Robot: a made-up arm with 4 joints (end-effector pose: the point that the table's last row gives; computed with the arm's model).
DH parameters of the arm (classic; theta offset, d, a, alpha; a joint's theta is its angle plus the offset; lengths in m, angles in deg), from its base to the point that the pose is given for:
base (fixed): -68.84 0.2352 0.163 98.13
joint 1: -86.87 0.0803 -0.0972 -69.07
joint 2: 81.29 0.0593 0.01 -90
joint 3: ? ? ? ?
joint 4: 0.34 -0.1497 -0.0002 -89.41
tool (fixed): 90.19 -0.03 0 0
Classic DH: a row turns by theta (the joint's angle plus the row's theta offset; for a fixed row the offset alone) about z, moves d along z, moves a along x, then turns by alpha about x.
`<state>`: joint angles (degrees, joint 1 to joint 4).
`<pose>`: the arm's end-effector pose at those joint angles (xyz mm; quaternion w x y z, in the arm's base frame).
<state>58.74 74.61 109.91 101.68</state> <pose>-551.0 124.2 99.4 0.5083 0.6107 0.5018 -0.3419</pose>
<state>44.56 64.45 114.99 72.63</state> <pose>-530.5 166.9 277.1 0.2006 0.7068 0.4419 -0.5147</pose>
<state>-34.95 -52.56 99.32 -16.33</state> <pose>492.4 -220.3 495.8 0.3209 0.5983 0.2564 0.6880</pose>
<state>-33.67 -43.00 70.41 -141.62</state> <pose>535.7 -284.0 529.4 0.2151 -0.7329 -0.6450 0.0218</pose>
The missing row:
joint 3: -90 0.55 0.09 90
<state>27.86 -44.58 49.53 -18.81</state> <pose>395.3 -38.6 618.2 0.8923 0.0918 0.3793 0.2271</pose>
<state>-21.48 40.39 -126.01 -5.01</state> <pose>-416.5 -469.4 605.1 0.3860 0.3355 -0.0111 -0.8593</pose>
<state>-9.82 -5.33 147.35 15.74</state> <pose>-7.6 -176.0 854.0 0.2724 0.0625 -0.1886 0.9414</pose>
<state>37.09 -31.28 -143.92 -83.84</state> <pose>-11.7 97.7 825.5 0.2764 -0.0533 -0.7822 -0.5557</pose>
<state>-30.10 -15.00 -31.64 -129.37</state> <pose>338.9 -608.4 632.2 0.2509 0.9067 -0.0590 -0.3338</pose>
